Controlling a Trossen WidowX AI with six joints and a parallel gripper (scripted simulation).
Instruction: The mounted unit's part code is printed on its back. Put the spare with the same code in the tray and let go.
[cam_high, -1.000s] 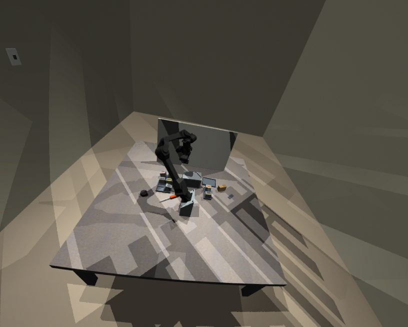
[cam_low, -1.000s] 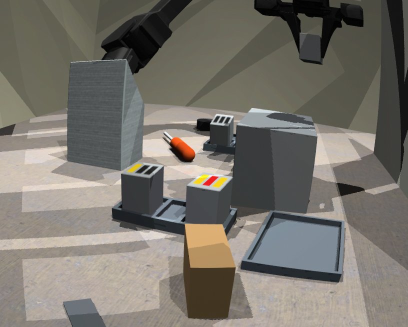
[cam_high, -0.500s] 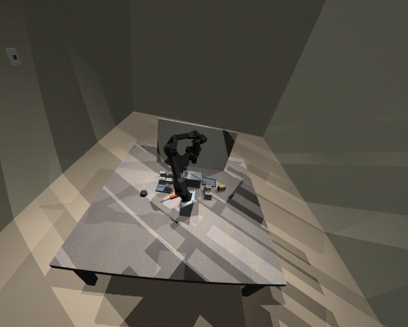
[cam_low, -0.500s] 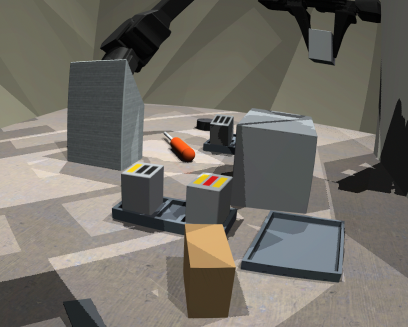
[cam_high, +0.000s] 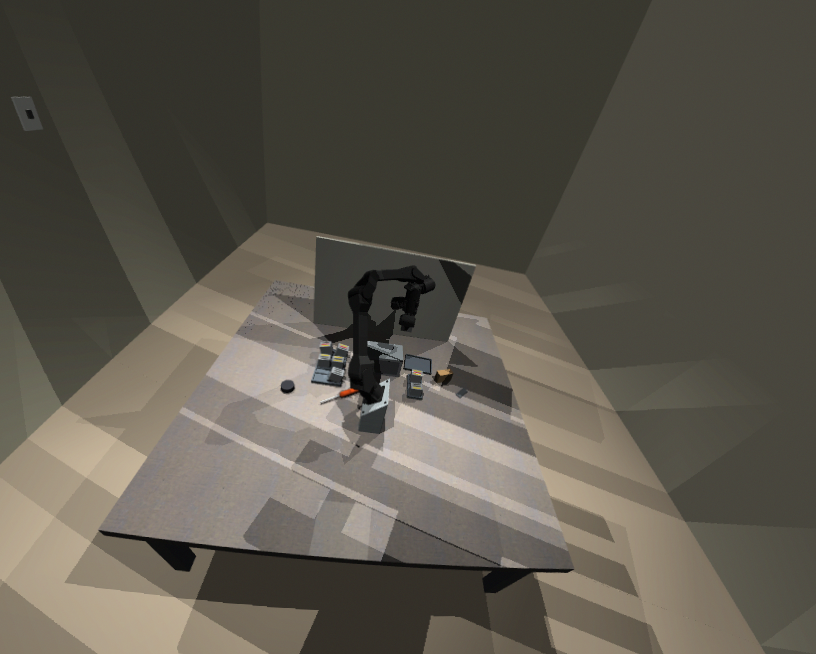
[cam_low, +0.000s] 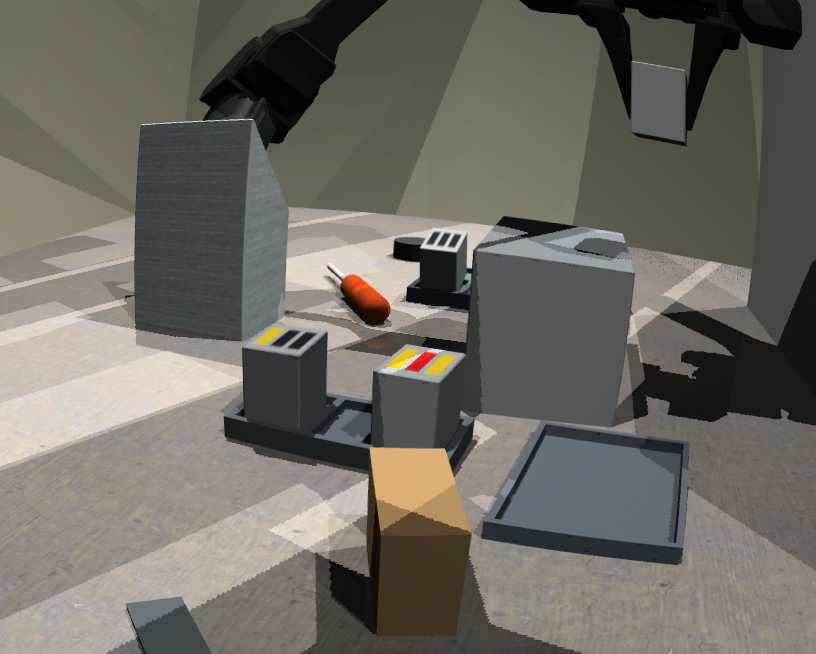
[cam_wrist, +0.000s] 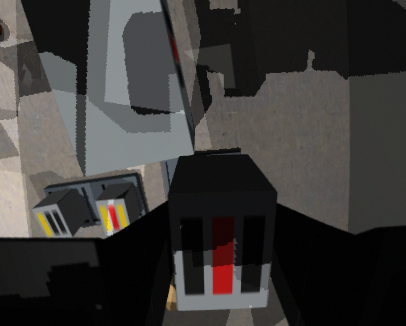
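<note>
Now: gripper tip 100 mm to the left of the tray and 190 mm above it. Round my gripper tip: yellow-red-yellow spare 110 mm behind, 90 mm to the right, 150 mm below; then mounted unit 80 mm behind, 80 mm to the left, 140 mm below; then dark panel 180 mm ahead, 110 mm to the left, 30 mm above.
</note>
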